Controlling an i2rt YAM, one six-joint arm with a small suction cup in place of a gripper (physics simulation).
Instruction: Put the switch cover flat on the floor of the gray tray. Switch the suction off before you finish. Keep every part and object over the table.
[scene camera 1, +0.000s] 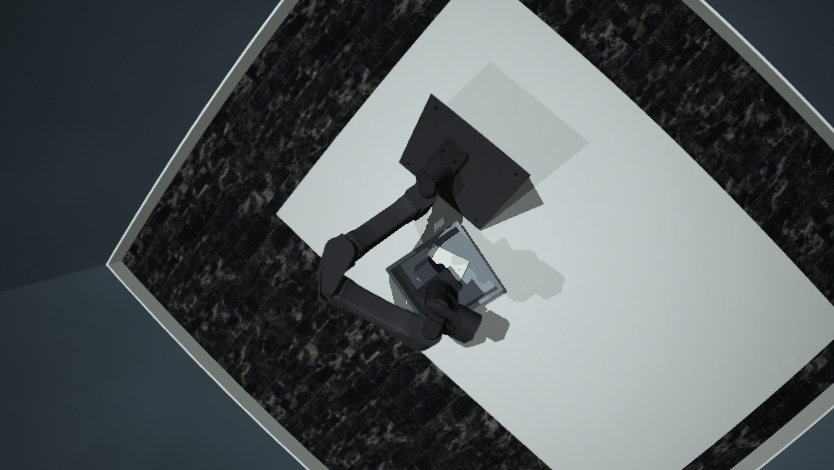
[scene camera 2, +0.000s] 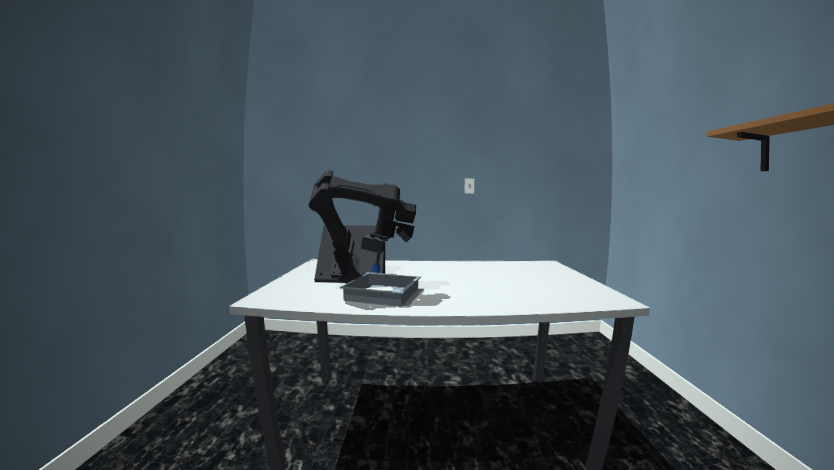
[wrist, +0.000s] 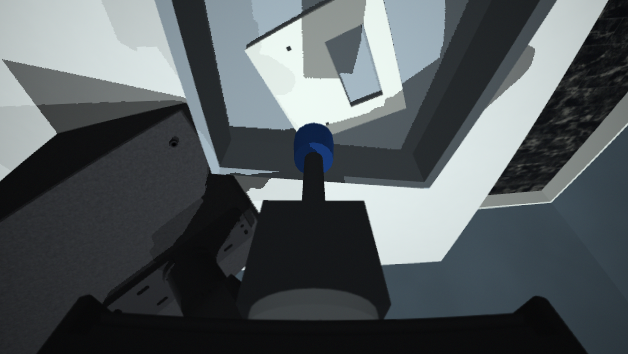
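Note:
The white switch cover (scene camera 1: 450, 257) (scene camera 2: 385, 287) (wrist: 312, 100) lies inside the gray tray (scene camera 1: 477, 262) (scene camera 2: 373, 296) (wrist: 260, 144), turned at an angle to its walls. It looks flat on the tray floor. Its rectangular opening and small screw holes show in the wrist view. My blue suction cup (scene camera 1: 441, 266) (scene camera 2: 375, 268) (wrist: 313, 135) is open and holds nothing. It hangs above the tray, apart from the cover, and overlaps the cover's near corner in the wrist view. The arm hides part of the tray in the first scene view.
The tray stands on the white table (scene camera 1: 641, 233) (scene camera 2: 496, 286), near its edge. A tilted dark panel (scene camera 1: 466, 169) (scene camera 2: 364, 248) (wrist: 100, 175) stands beside the tray at the arm's base. A brown shelf (scene camera 2: 776, 123) and a white plate (scene camera 2: 469, 185) are on the walls.

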